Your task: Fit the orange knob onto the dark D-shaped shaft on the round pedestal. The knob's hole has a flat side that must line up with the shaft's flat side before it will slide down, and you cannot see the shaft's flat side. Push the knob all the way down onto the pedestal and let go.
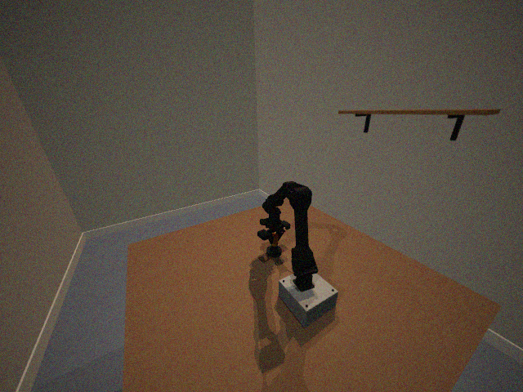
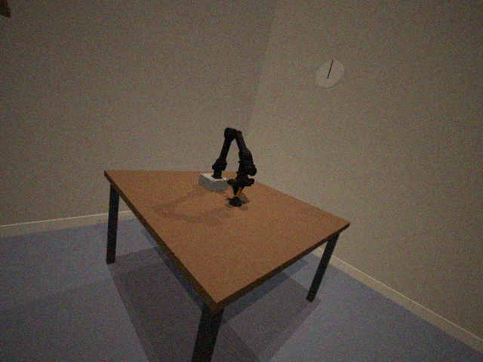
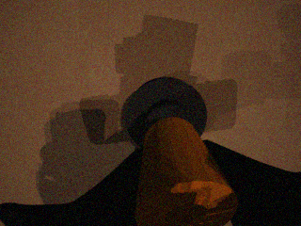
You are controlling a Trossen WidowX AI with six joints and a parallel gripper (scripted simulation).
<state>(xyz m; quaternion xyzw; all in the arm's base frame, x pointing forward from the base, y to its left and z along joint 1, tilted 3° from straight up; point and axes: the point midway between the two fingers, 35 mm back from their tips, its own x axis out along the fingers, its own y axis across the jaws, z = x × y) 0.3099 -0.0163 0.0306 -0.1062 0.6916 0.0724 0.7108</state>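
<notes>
Now: the orange knob 20 mm above my gripper tip. Round my gripper tip: round pedestal (40 mm below).
</notes>
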